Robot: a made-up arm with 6 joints.
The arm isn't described. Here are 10 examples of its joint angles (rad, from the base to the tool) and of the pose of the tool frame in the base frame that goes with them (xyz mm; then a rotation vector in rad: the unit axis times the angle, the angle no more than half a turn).
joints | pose
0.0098 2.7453 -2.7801 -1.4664 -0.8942 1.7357 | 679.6 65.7 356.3 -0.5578 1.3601 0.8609
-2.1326 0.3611 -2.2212 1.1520 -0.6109 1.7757 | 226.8 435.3 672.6 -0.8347 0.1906 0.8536
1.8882 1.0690 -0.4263 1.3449 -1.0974 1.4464 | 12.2 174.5 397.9 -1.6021 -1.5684 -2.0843
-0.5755 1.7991 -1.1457 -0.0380 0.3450 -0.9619 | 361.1 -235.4 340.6 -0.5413 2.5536 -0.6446
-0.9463 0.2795 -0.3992 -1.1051 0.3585 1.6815 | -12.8 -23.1 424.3 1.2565 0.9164 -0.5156
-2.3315 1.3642 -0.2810 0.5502 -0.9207 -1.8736 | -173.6 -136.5 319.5 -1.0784 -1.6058 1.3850
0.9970 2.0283 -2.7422 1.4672 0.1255 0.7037 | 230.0 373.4 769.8 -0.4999 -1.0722 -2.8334
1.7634 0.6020 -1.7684 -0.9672 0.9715 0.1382 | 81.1 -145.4 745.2 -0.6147 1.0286 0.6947
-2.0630 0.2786 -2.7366 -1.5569 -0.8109 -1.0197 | 345.8 528.0 506.4 0.5074 1.1405 1.0460
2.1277 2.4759 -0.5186 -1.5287 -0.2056 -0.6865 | -137.0 190.7 24.4 2.3716 1.5712 -0.3109
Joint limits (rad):
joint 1: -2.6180..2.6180
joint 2: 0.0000..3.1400
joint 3: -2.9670..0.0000
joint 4: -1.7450..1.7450
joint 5: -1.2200..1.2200
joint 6: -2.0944..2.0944
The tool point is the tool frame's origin. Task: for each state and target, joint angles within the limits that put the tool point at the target. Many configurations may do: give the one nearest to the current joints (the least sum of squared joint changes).
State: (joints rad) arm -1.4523 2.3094 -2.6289 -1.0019 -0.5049 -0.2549
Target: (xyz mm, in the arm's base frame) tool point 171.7 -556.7 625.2
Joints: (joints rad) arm -1.2973 2.3449 -2.7809 -0.9690 -0.2410 -0.2549
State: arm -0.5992 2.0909 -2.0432 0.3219 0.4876 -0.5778
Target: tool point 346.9 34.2 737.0
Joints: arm 0.0516 1.5773 -2.0861 0.3952 0.5870 -0.5778
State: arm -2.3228 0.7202 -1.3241 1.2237 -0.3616 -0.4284
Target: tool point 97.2 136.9 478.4
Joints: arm -2.6141 0.0000 -0.6578 1.4577 -1.1591 -0.4284
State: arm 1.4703 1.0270 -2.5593 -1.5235 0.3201 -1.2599
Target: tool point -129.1 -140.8 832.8
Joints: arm 0.7947 0.7467 -2.0473 -1.5110 0.0852 -1.2599
